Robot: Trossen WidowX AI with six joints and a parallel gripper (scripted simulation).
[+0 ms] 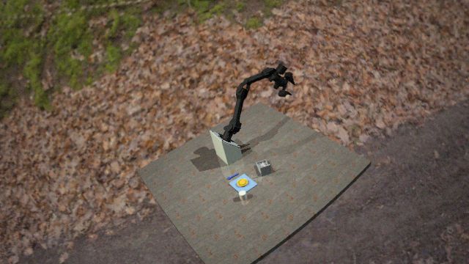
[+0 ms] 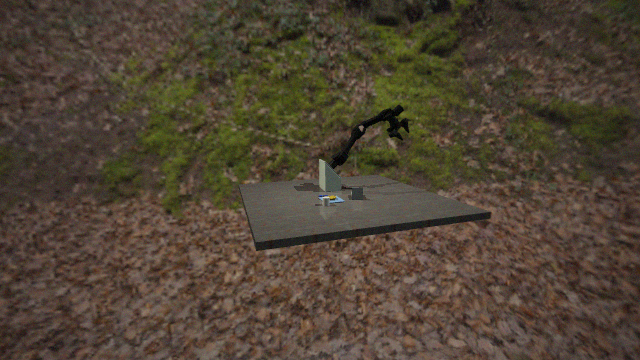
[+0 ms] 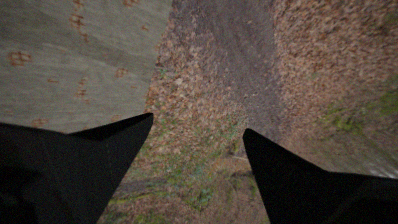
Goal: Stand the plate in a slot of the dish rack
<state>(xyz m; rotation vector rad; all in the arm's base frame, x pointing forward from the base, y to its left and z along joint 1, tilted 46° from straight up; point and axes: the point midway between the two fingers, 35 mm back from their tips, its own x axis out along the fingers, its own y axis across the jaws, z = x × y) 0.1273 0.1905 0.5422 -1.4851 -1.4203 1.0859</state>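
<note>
Right now my gripper tip is 60 cm to the left of the yellow plate, 38 cm above it and 20 cm short of it. From my gripper tip the other things lie so: blue spoon 63 cm to the right, 39 cm below, 9 cm ahead; then light blue mat 60 cm to the right, 39 cm below, 20 cm ahead; then dish rack 41 cm to the right, 37 cm below, 16 cm ahead.
</note>
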